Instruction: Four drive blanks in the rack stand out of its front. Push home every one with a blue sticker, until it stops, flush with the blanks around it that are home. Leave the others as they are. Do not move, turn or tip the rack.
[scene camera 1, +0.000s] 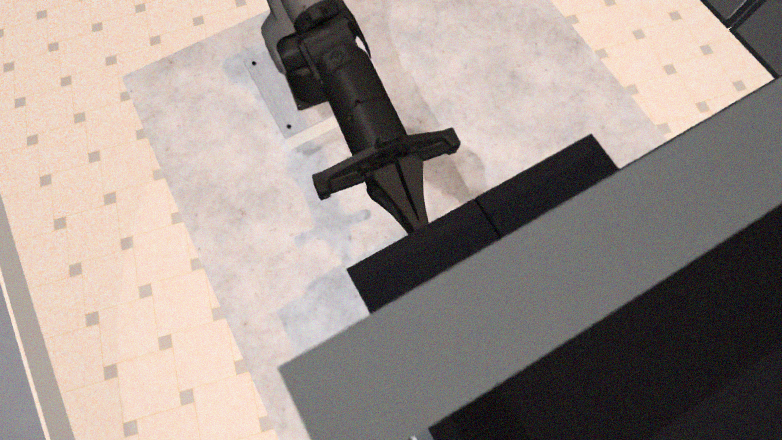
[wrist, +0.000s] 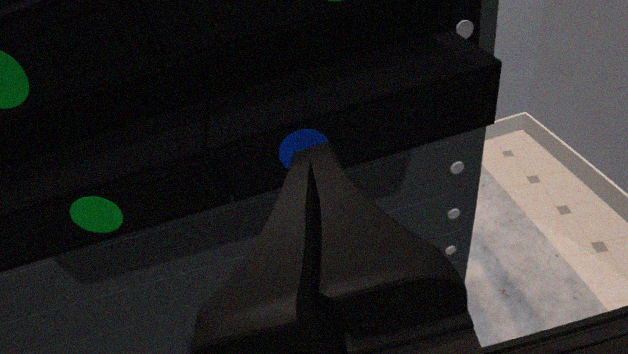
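Note:
A black blank with a blue sticker stands out of the rack; its top shows in the scene view. Beside it a black blank with a green sticker also stands out; its top shows on the right in the scene view. My gripper is shut and empty. Its tips are at the front of the blue-stickered blank and cover the lower part of the sticker; contact is hard to tell. The tips overlap the blank's front edge in the scene view.
More green stickers show higher on the rack. Pale round screw heads run down the rack's right edge in the wrist view. A grey wall stands beyond that edge. The arm's pale base plate lies behind the gripper.

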